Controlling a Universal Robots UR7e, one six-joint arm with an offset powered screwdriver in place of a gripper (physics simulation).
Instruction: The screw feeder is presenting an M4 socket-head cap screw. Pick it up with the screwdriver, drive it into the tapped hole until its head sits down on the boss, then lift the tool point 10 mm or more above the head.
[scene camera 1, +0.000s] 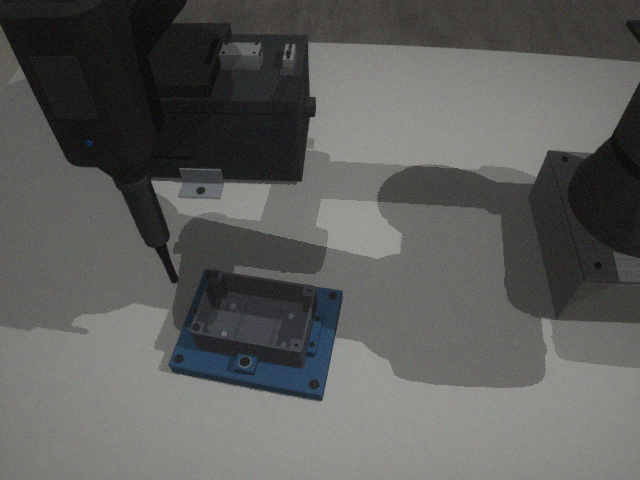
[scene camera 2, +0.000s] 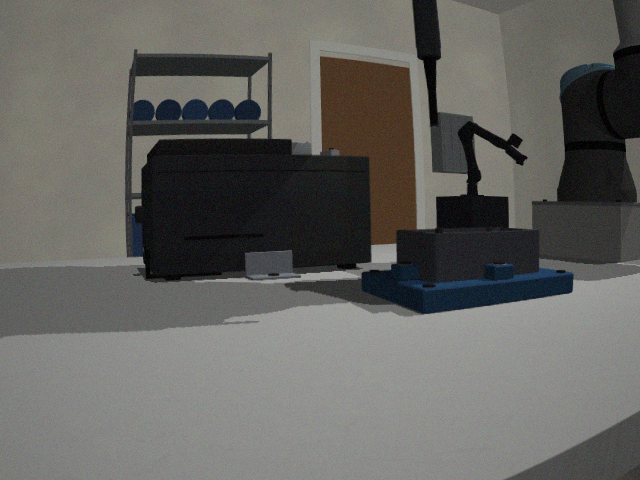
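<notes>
My screwdriver points down with its thin black bit. In scene camera 1 the tip shows left of the back left corner of the grey open housing; in scene camera 2 it hangs well above the housing. I cannot make out a screw at the tip. The housing sits on the blue fixture plate and has corner posts with small holes; which one is the tapped hole I cannot tell. The black screw feeder carries a small white slotted block with a dark spot; I cannot tell whether that is a screw.
A light metal bracket stands at the feeder's front. The arm's grey base block is at the right. A shelf rack, a brown door and a small black arm on a block show behind.
</notes>
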